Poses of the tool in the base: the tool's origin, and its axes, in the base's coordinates. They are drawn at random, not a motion.
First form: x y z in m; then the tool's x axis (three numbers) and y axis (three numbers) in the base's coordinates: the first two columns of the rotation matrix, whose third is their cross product.
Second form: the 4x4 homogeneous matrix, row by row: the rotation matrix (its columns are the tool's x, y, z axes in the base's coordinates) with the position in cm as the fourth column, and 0 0 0 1 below. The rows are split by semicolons. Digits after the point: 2 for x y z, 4 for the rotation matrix.
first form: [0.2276 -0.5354 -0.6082 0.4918 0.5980 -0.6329 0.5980 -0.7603 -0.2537]
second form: 0.4918 0.5980 -0.6329 22.76; 0.5980 -0.7603 -0.2537 -53.54; -0.6329 -0.2537 -0.7315 -60.82; 0 0 0 1
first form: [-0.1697 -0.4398 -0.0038 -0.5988 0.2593 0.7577 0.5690 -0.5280 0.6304]
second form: -0.5988 0.5690 0.5635 -16.97; 0.2593 -0.5280 0.8086 -43.98; 0.7577 0.6304 0.1686 -0.38; 0 0 0 1
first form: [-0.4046 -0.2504 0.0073 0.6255 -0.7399 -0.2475 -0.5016 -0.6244 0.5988]
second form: 0.6255 -0.5016 -0.5976 -40.46; -0.7399 -0.6244 -0.2504 -25.04; -0.2475 0.5988 -0.7617 0.73; 0 0 0 1
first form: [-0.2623 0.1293 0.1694 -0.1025 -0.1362 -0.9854 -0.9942 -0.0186 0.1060]
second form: -0.1025 -0.9942 -0.0328 -26.23; -0.1362 -0.0186 0.9905 12.93; -0.9854 0.1060 -0.1335 16.94; 0 0 0 1
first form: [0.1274 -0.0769 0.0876 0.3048 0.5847 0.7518 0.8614 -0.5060 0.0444]
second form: 0.3048 0.8614 0.4064 12.74; 0.5847 -0.5060 0.6341 -7.69; 0.7518 0.0444 -0.6579 8.76; 0 0 0 1
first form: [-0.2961 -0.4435 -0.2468 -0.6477 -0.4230 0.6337 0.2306 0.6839 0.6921]
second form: -0.6477 0.2306 -0.7261 -29.61; -0.4230 0.6839 0.5944 -44.35; 0.6337 0.6921 -0.3454 -24.68; 0 0 0 1
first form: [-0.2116 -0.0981 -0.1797 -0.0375 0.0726 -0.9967 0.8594 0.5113 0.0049]
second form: -0.0375 0.8594 0.5100 -21.16; 0.0726 0.5113 -0.8564 -9.81; -0.9967 0.0049 -0.0816 -17.97; 0 0 0 1
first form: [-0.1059 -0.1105 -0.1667 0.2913 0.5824 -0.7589 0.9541 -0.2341 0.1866]
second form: 0.2913 0.9541 -0.0690 -10.59; 0.5824 -0.2341 -0.7784 -11.05; -0.7589 0.1866 -0.6239 -16.67; 0 0 0 1
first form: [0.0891 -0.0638 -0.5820 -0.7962 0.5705 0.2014 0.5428 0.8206 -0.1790]
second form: -0.7962 0.5428 -0.2674 8.91; 0.5705 0.8206 -0.0332 -6.38; 0.2014 -0.1790 -0.9630 -58.20; 0 0 0 1
